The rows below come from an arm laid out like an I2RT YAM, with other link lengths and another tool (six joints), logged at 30 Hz.
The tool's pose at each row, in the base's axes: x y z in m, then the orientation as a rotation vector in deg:
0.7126, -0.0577, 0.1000, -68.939, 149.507, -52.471
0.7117, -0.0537, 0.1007, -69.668, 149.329, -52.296
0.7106, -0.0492, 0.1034, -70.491, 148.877, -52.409
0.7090, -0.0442, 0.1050, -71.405, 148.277, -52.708
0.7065, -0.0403, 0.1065, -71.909, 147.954, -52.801
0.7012, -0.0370, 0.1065, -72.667, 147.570, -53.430
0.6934, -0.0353, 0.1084, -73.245, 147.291, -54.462
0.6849, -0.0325, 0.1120, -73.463, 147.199, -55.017
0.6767, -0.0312, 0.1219, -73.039, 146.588, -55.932
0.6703, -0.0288, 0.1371, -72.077, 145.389, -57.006
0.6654, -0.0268, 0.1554, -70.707, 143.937, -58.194
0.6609, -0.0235, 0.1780, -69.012, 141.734, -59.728
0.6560, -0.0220, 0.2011, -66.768, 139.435, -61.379
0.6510, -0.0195, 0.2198, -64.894, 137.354, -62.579
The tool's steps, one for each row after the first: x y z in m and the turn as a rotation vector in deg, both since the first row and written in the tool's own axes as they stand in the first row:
-0.0022, 0.0022, -0.0028, -0.127, -0.129, -0.481
-0.0044, 0.0036, -0.0075, 0.002, -0.301, -1.069
-0.0067, 0.0062, -0.0117, 0.274, -0.472, -1.747
-0.0076, 0.0089, -0.0156, 0.387, -0.595, -2.113
-0.0065, 0.0140, -0.0190, 0.721, -0.446, -2.725
-0.0022, 0.0188, -0.0241, 1.215, -0.029, -3.261
0.0020, 0.0237, -0.0313, 1.467, 0.227, -3.485
0.0079, 0.0240, -0.0428, 2.287, 0.191, -3.331
0.0125, 0.0206, -0.0585, 3.607, -0.266, -2.848
0.0168, 0.0143, -0.0759, 5.206, -0.888, -2.109
0.0204, 0.0059, -0.0973, 7.445, -1.885, -1.220
0.0257, -0.0034, -0.1184, 9.921, -2.906, 0.032
0.0298, -0.0096, -0.1365, 12.016, -3.935, 1.100

